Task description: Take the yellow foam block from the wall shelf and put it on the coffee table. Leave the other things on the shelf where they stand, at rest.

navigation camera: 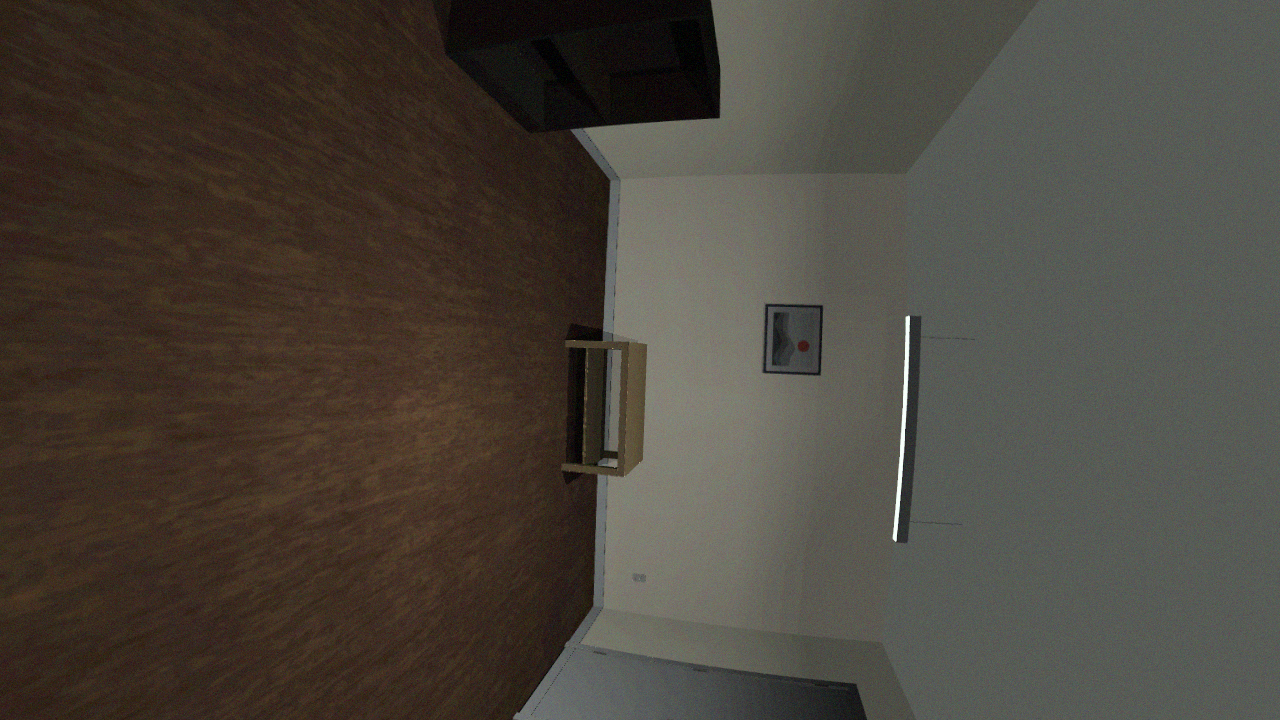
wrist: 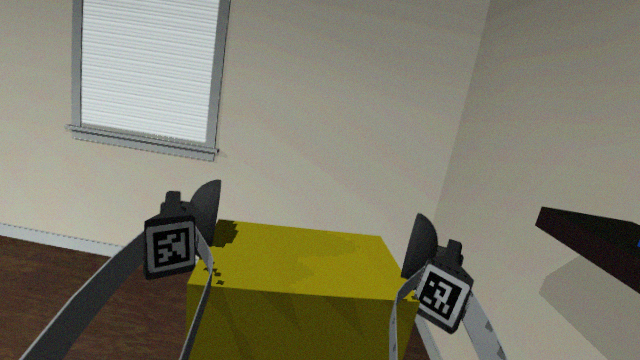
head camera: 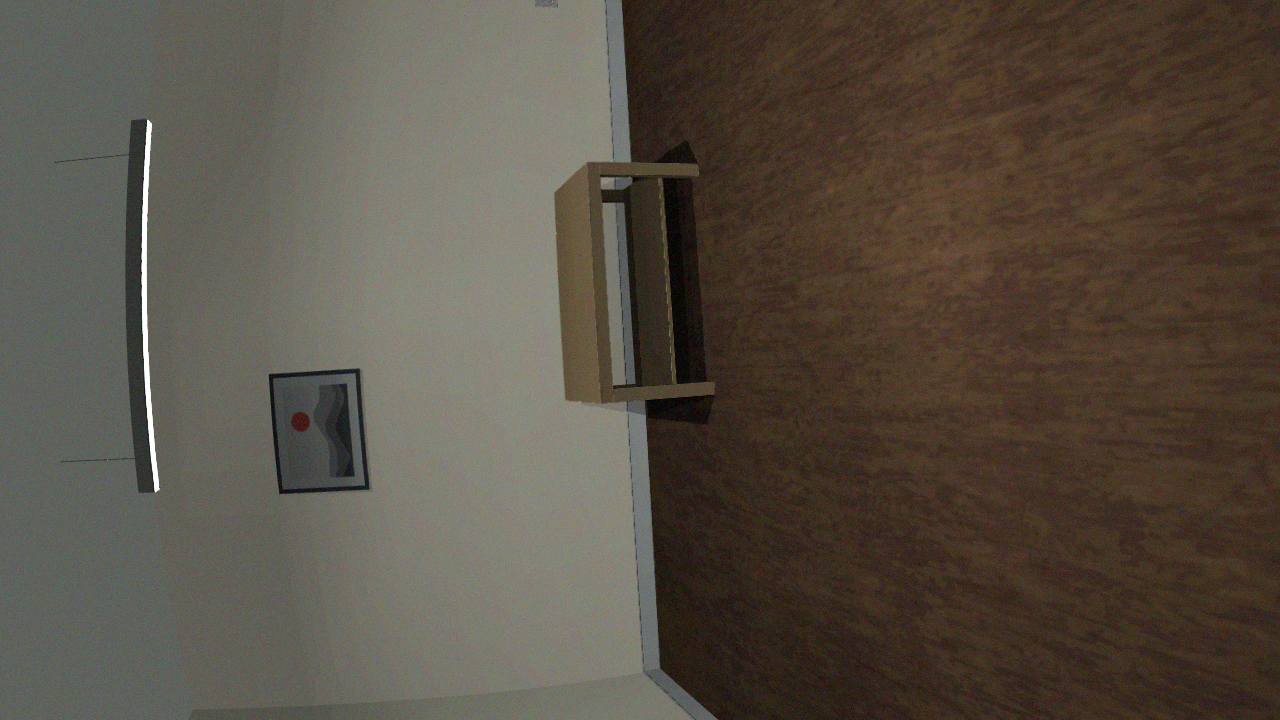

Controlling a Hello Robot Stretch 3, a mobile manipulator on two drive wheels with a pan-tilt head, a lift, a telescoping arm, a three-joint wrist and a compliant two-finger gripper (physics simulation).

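Places are measured from the robot's base along level axes (x down, y back, z left), in metres.
Where they show: gripper, fingertip midpoint: (wrist: pixel 314 222).
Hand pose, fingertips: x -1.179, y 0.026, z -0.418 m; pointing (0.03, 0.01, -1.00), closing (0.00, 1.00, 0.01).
After its pixels a point has its place.
The yellow foam block (wrist: pixel 305 320) @(y 0.028, x -1.163, z -0.358 m) fills the lower middle of the wrist view. My gripper (wrist: pixel 314 222) @(y 0.026, x -1.179, z -0.418 m) is shut on it, with one dark rubber fingertip at each side of the block. The block's lower part is cut off by the view's edge. A light wooden table with a lower board, which looks like the coffee table (head camera: pixel 581 295) @(y -3.262, x -0.450, z -0.119 m) (navigation camera: pixel 633 402) @(y -3.267, x -0.450, z -0.126 m), stands by the far wall in the head and navigation views; the gripper shows in neither. A dark shelf board (wrist: pixel 590 240) @(y 0.568, x -1.071, z -0.818 m), likely the wall shelf, shows at the right of the wrist view, with a sliver of something blue at the edge.
A dark cabinet (navigation camera: pixel 581 13) @(y -1.530, x -0.599, z 1.413 m) stands at the top of the navigation view, and a grey door (navigation camera: pixel 680 694) @(y -2.996, x -0.929, z -2.024 m) is at its bottom. A framed picture (head camera: pixel 308 456) @(y -3.878, x -1.618, z 0.511 m) (navigation camera: pixel 781 358) @(y -3.888, x -1.475, z 0.251 m) and a hanging lamp (head camera: pixel 138 304) @(y -2.696, x -2.090, z -0.159 m) (navigation camera: pixel 908 429) @(y -2.696, x -2.094, z -0.160 m) are high up. A window (wrist: pixel 145 70) @(y -1.026, x -1.208, z -2.100 m) is behind the block.
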